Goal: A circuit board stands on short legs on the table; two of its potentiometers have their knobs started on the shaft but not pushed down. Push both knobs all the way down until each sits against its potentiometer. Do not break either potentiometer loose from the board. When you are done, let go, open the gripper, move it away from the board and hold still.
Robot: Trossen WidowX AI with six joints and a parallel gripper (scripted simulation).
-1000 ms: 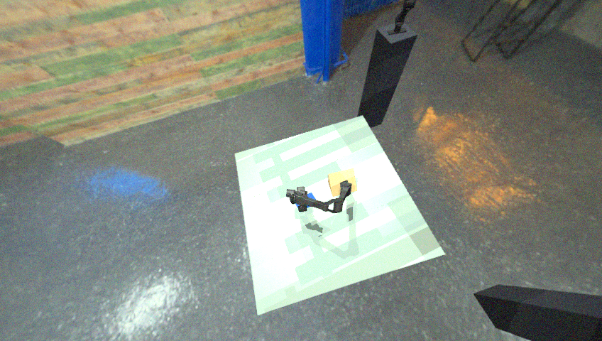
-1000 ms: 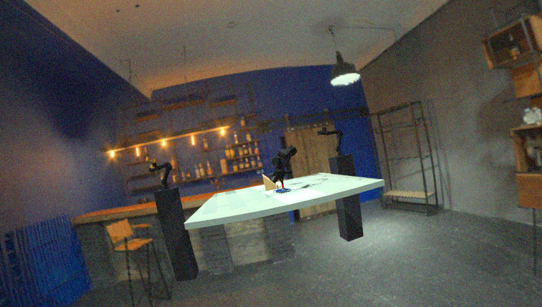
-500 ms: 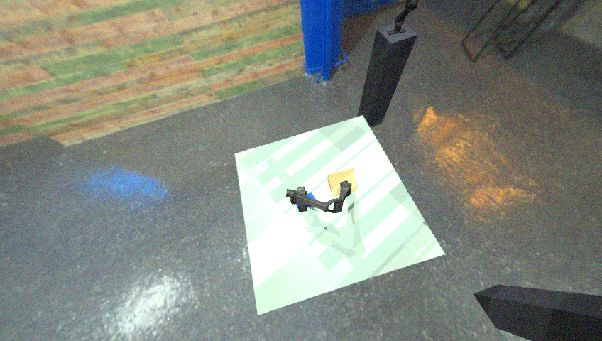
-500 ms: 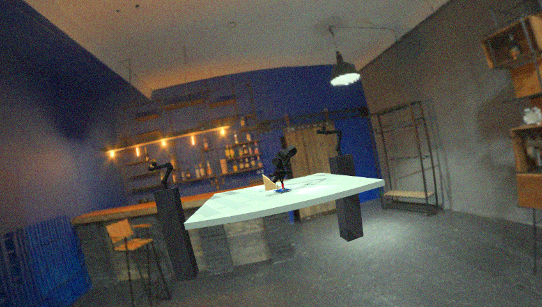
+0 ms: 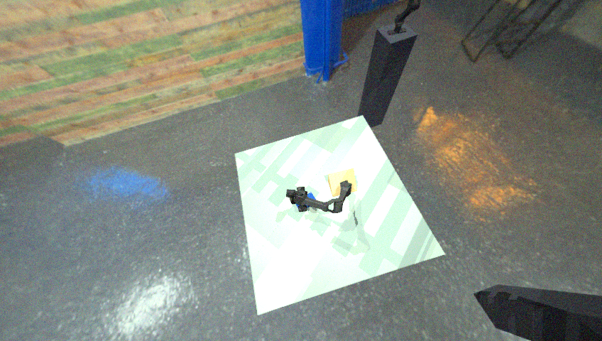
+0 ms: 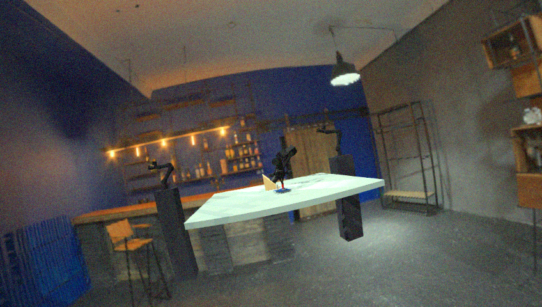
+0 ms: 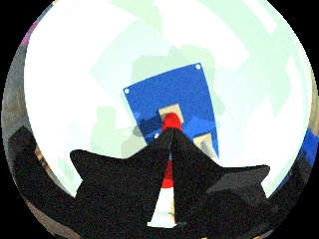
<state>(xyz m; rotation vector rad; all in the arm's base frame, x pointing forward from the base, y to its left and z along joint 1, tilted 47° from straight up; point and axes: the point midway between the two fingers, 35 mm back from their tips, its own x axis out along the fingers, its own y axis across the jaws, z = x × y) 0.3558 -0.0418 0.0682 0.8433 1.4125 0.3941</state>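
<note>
Right now my gripper tip is 30 mm above the potentiometer.
</note>
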